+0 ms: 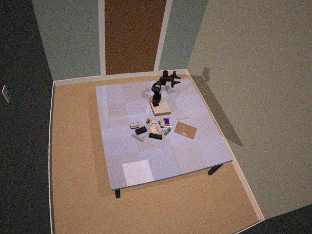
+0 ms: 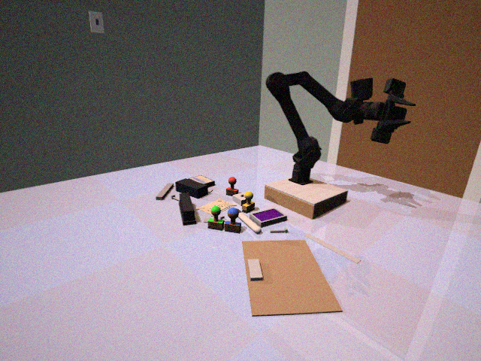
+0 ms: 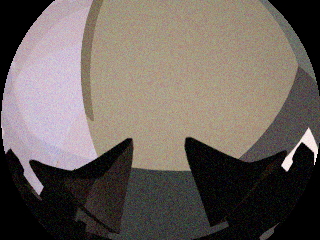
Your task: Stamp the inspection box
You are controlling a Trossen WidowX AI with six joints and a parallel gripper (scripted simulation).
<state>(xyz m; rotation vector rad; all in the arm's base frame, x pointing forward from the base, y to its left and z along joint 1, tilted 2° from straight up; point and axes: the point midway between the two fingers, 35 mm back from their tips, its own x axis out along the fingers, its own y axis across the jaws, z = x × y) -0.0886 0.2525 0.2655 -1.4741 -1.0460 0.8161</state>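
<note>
Now: gripper tip 47 cm short of the green-knobbed stamp, 29 cm above it and 28 cm to the left of it. From my gripper tip the other things lie so: purple ink pad: 32 cm ahead, 31 cm below, 22 cm to the right; then thin strip: 31 cm below, 31 cm ahead, 2 cm to the right; then yellow-knobbed stamp: 33 cm ahead, 30 cm to the right, 29 cm below.
</note>
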